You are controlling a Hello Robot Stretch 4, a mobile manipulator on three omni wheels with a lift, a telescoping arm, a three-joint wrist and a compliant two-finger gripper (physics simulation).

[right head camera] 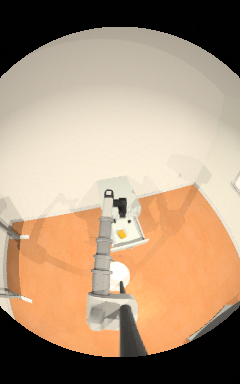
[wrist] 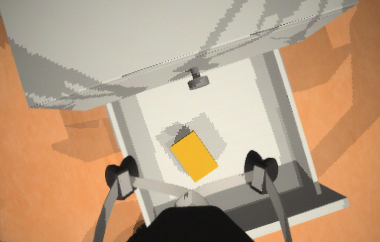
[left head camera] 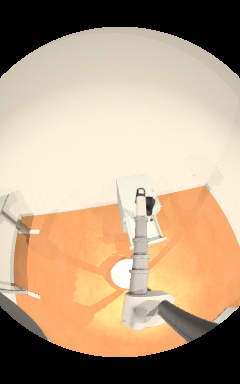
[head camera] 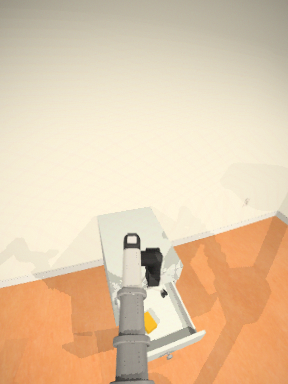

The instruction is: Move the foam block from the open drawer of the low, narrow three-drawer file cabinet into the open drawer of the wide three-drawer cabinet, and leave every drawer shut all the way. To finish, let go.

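Seen in the pictures: gripper, fingertip midpoint: (right head camera: 121, 222) (wrist: 191, 167) (head camera: 149, 296); robot's base, link origin: (right head camera: 113, 275) (left head camera: 126, 272).
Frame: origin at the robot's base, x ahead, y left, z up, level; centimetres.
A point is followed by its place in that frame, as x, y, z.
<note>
The foam block (head camera: 150, 322) {48.6, -10.5, 40.8} (right head camera: 121, 233) {49.2, -9.2, 40.9} (wrist: 195, 156) {49.5, -9.5, 40.9} is yellow and lies at an angle on the floor of the open drawer (head camera: 192, 336) {38.7, -30.5, 46.9} (right head camera: 131, 245) {34.7, -19.8, 42.8} (wrist: 300, 135) {53.2, -30.9, 42.4}. In the left head view the arm hides it. The drawer sticks out from the low, narrow file cabinet (head camera: 125, 220) {108.7, 4.6, 61.8} (left head camera: 131, 185) {98.9, 3.9, 61.8} (right head camera: 115, 185) {103.6, -0.7, 61.8} (wrist: 100, 40) {67.2, 1.5, 61.8}. A drawer knob shows on the cabinet face above it. My gripper (wrist: 191, 167) {52.4, -8.7, 64.1} is open and empty. In the wrist view its fingertips stand left and right of the block's near end, well apart from it. I cannot make out the wide cabinet.
My arm (head camera: 132, 315) {28.0, -0.2, 105.5} (left head camera: 141, 240) {22.0, -0.1, 105.9} (right head camera: 103, 245) {19.9, -0.4, 105.8} reaches over the narrow cabinet's left part. The wall (head camera: 140, 125) {126.4, -4.4, 124.4} stands behind the cabinet. A white round shape (left head camera: 120, 273) {-0.6, 8.4, 18.7} (right head camera: 119, 274) {2.2, -8.0, 18.7} shows below the drawer. A grey-edged object (right head camera: 215, 322) shows at the lower right.
</note>
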